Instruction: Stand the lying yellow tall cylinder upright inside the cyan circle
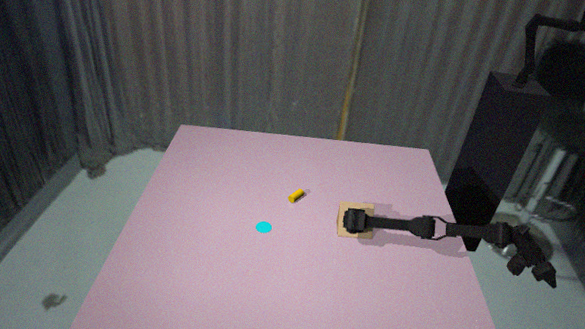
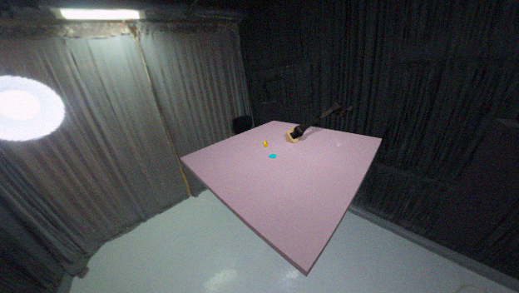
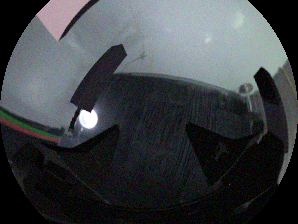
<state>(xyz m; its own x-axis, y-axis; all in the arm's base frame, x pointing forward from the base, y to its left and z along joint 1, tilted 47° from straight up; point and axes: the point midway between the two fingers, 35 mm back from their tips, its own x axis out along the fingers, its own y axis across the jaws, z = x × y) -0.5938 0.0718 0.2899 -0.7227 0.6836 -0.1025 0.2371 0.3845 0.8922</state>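
The yellow tall cylinder lies 85 cm ahead of my gripper tip, 42 cm to the right of it and 12 cm below it. Round my gripper tip: cyan circle (96 cm ahead, 23 cm to the right, 14 cm below).
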